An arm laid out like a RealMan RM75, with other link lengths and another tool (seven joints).
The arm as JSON. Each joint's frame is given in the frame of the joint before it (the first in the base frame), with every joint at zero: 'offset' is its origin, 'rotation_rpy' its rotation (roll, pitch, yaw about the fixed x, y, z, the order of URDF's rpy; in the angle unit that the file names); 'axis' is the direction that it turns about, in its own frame. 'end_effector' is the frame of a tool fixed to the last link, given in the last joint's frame.
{
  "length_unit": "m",
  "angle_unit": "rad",
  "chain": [
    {
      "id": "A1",
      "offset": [
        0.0,
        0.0,
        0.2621
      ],
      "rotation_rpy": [
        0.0,
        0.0,
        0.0
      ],
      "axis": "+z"
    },
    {
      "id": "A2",
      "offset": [
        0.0,
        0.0,
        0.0
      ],
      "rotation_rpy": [
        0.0,
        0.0,
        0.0
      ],
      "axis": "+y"
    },
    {
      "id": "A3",
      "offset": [
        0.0,
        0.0,
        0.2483
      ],
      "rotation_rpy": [
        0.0,
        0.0,
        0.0
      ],
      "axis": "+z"
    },
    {
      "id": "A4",
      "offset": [
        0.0,
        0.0,
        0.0
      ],
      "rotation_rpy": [
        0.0,
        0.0,
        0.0
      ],
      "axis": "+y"
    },
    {
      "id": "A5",
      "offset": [
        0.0,
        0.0,
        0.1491
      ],
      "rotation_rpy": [
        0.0,
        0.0,
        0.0
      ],
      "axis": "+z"
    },
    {
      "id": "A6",
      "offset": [
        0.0,
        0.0,
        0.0
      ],
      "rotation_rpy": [
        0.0,
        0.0,
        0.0
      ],
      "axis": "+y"
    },
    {
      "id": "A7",
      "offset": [
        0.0,
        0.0,
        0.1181
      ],
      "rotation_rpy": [
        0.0,
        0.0,
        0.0
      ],
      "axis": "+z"
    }
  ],
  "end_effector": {
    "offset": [
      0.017,
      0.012,
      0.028
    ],
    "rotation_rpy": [
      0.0,
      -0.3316,
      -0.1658
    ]
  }
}
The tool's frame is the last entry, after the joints.
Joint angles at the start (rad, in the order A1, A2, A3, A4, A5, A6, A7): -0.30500 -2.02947 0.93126 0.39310 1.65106 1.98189 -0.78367
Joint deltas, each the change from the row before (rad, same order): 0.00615 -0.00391 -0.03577 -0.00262 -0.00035 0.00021 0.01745; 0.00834 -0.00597 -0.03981 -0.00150 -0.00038 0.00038 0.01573; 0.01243 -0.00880 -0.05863 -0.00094 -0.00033 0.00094 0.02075; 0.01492 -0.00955 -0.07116 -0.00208 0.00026 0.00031 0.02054; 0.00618 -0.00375 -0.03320 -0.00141 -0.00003 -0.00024 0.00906; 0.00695 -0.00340 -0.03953 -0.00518 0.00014 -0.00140 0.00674; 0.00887 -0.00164 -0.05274 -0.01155 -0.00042 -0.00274 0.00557; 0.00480 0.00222 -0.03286 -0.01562 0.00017 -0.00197 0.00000; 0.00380 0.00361 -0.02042 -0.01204 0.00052 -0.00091 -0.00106; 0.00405 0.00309 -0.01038 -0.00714 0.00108 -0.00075 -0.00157; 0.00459 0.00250 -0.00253 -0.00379 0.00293 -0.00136 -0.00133; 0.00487 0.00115 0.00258 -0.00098 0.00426 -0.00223 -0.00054; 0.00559 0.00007 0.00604 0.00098 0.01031 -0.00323 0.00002; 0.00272 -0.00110 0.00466 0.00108 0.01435 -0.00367 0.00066
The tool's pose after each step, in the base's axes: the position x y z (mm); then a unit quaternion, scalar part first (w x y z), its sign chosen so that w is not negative. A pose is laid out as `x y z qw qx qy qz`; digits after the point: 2 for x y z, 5 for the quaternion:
-207.29 163.10 44.51 0.02820 -0.95049 -0.11591 -0.28694
-208.16 164.31 46.27 0.05077 -0.94653 -0.11816 -0.29586
-209.70 165.90 49.11 0.08361 -0.93986 -0.12210 -0.30783
-212.27 167.62 52.92 0.12235 -0.93043 -0.12942 -0.32028
-213.65 168.51 54.92 0.14040 -0.92562 -0.13295 -0.32533
-215.64 169.60 57.38 0.16037 -0.91918 -0.14009 -0.33131
-219.01 171.04 61.28 0.18597 -0.90956 -0.15226 -0.33902
-221.68 171.81 64.07 0.19962 -0.90255 -0.16341 -0.34475
-223.88 172.03 66.24 0.20763 -0.89797 -0.17142 -0.34807
-225.62 171.65 67.53 0.21152 -0.89555 -0.17706 -0.34915
-227.09 170.69 67.83 0.21193 -0.89506 -0.18131 -0.34798
-228.23 169.37 67.22 0.21025 -0.89584 -0.18448 -0.34529
-229.28 167.36 65.39 0.20520 -0.89833 -0.18742 -0.34026
-229.75 165.76 62.95 0.19871 -0.90138 -0.18929 -0.33497

